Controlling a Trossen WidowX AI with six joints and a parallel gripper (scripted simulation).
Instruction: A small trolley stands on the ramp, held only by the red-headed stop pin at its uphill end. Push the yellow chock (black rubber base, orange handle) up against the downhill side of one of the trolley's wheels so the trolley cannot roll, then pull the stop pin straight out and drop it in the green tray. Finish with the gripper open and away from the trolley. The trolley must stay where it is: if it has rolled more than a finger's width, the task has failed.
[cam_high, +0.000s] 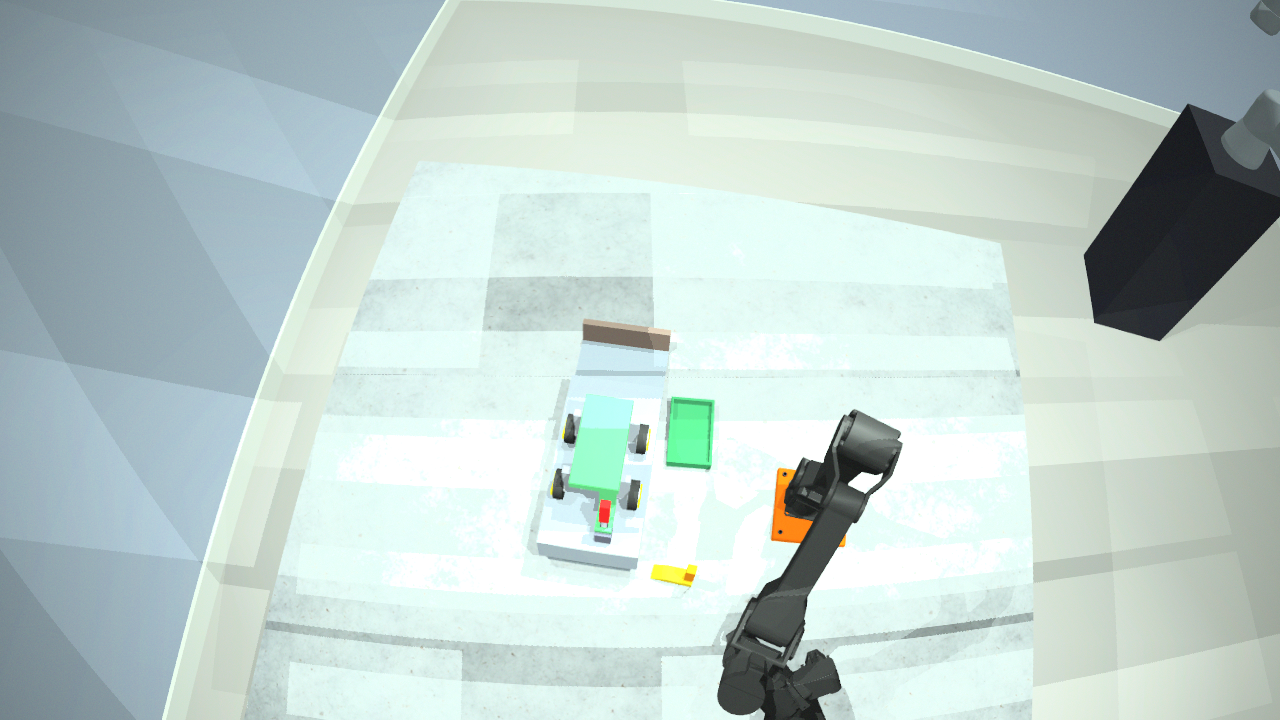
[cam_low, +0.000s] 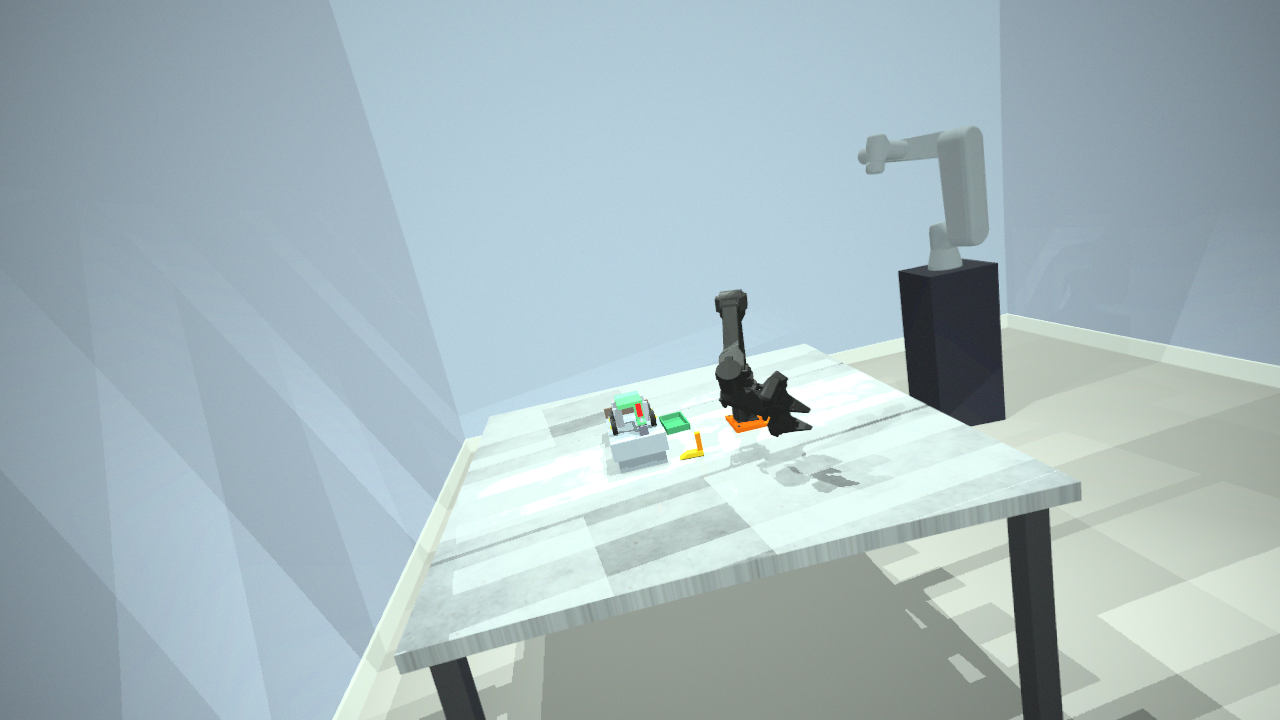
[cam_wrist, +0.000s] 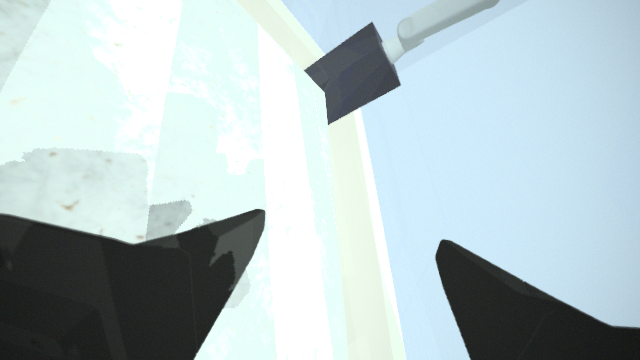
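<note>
My gripper tip is 250 mm short of the yellow chock, 260 mm to the left of it and 130 mm above it. From my gripper tip the other things lie so: red-headed stop pin: 370 mm ahead, 290 mm to the right, 20 mm below; then green-topped trolley: 400 mm ahead, 390 mm to the right, 40 mm below; then grey ramp block: 400 mm ahead, 390 mm to the right, 100 mm below.
</note>
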